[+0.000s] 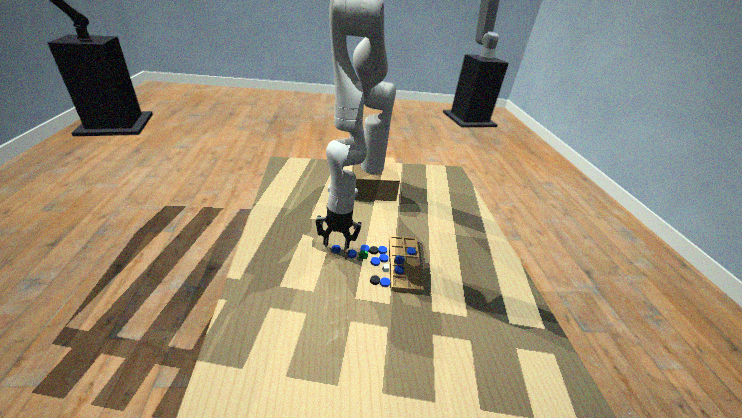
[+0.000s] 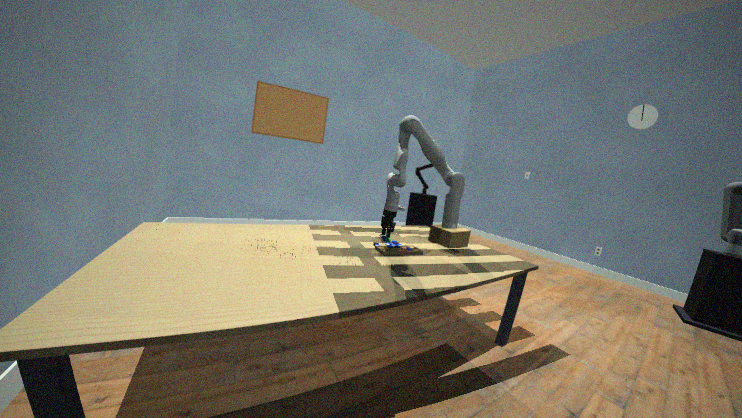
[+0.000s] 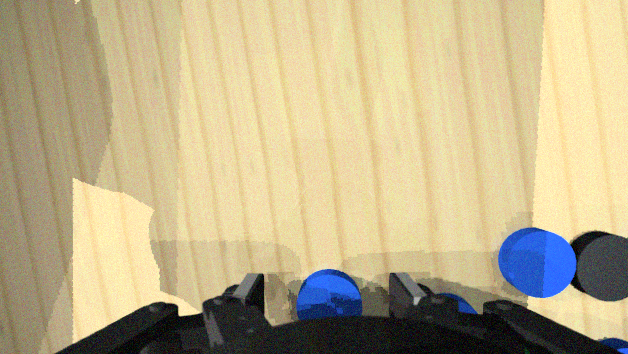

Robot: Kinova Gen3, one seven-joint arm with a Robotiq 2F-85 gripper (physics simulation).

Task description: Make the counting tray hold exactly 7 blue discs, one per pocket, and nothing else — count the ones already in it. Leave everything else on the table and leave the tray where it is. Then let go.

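Observation:
The wooden counting tray (image 1: 407, 289) (image 2: 399, 253) lies right of the loose pieces. Three blue discs sit in its pockets: one disc (image 1: 411, 250) in the right column, and two discs, an upper one (image 1: 399, 259) and a lower one (image 1: 399, 270), in the left column. My gripper (image 1: 336, 247) (image 3: 326, 295) is open, low over the table, its fingers on either side of the leftmost loose blue disc (image 1: 336, 249) (image 3: 329, 295), not gripping it. Another blue disc (image 1: 352, 253) (image 3: 459, 303) is close outside the right finger. Several more loose blue discs lie between there and the tray.
A black disc (image 1: 373, 250) (image 3: 607, 267) lies beside a blue disc (image 1: 365, 248) (image 3: 537, 262). A green cube (image 1: 363, 254) is near them. A white cube (image 1: 385, 267) lies by the tray's left edge. A second black disc (image 1: 374, 280) lies beside a blue disc (image 1: 384, 281) near the tray's lower left.

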